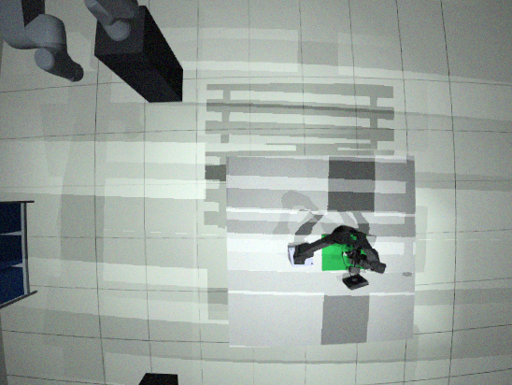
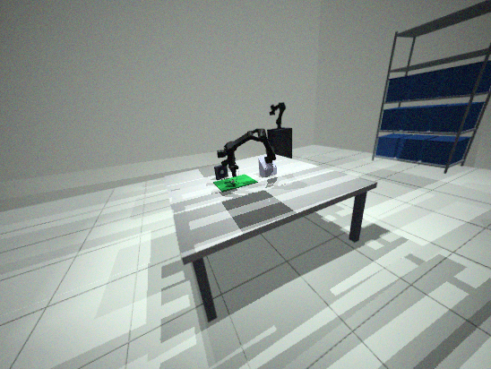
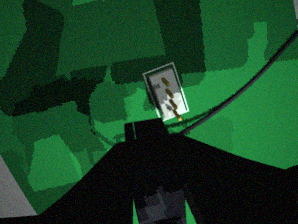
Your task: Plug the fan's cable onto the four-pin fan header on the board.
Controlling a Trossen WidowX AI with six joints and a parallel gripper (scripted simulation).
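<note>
Now: the fan header 2 cm to the right of my gripper tip and 7 cm below it. From my gripper tip the other things lie so: dark plug (1 cm behind, 1 cm above); then green board (1 cm behind, 1 cm to the right, 8 cm below); then black fan (4 cm ahead, 18 cm to the right, 1 cm below).
</note>
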